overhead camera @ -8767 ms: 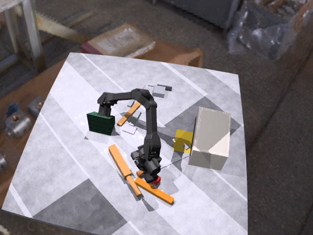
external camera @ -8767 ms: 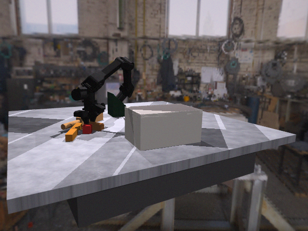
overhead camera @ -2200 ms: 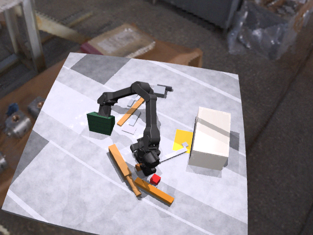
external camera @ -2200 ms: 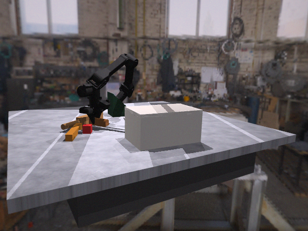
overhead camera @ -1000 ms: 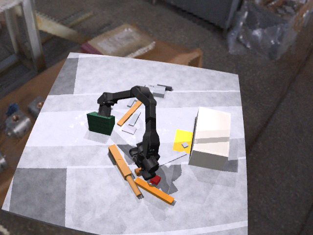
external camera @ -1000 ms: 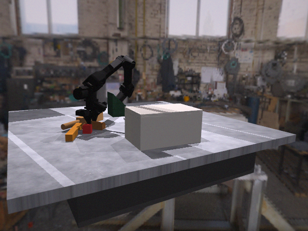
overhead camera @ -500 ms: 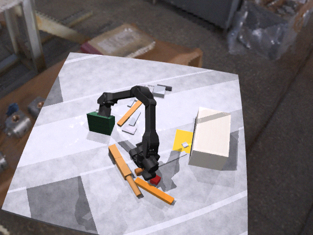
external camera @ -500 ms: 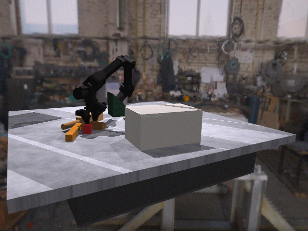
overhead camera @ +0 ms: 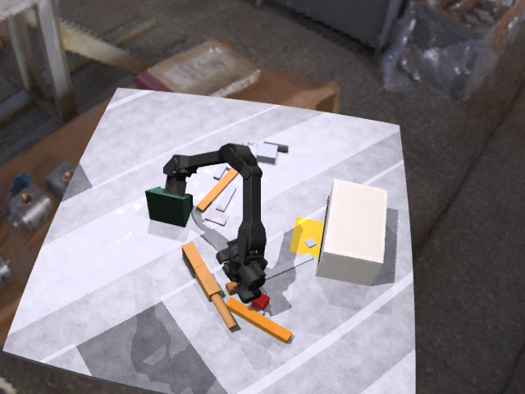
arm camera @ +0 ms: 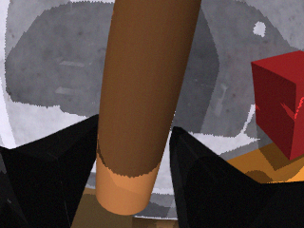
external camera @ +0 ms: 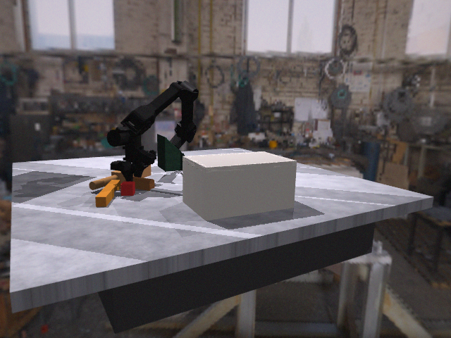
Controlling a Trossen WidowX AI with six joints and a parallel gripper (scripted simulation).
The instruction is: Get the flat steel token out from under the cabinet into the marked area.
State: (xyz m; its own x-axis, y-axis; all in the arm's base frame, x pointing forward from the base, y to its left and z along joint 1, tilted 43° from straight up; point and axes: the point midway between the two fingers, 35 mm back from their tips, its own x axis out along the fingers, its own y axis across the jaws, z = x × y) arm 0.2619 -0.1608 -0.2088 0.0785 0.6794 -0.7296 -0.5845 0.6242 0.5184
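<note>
The orange paddle is 7 cm behind my gripper tip, 4 cm to the right of it and 2 cm above it. The rest, counted from my gripper tip: small grey piece 8 cm to the right, 8 cm ahead; then red cube 8 cm ahead, 4 cm to the right, 1 cm above; then orange bar 11 cm to the right, 8 cm ahead, 1 cm above.
</note>
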